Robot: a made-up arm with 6 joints. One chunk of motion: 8 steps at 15 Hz.
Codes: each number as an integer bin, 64 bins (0 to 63) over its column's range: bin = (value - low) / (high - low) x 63, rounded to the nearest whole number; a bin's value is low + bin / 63 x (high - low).
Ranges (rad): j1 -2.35..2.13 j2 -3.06..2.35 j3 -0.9..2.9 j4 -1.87..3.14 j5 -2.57..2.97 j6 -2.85..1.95
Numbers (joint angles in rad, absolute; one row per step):
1: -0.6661 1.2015 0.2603 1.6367 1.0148 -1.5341
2: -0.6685 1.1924 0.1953 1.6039 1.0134 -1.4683
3: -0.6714 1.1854 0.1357 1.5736 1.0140 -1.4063
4: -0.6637 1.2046 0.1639 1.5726 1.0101 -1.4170
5: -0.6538 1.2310 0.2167 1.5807 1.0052 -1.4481
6: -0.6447 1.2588 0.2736 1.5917 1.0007 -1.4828
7: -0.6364 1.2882 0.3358 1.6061 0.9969 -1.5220
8: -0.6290 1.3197 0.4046 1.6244 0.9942 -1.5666
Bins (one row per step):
1: 24 50 19 44 41 17
2: 24 50 18 44 41 18
3: 24 49 17 43 41 19
4: 24 50 18 43 41 19
5: 24 50 19 43 41 18
6: 24 50 19 44 41 18
7: 24 51 20 44 41 17
8: 24 51 22 44 41 17

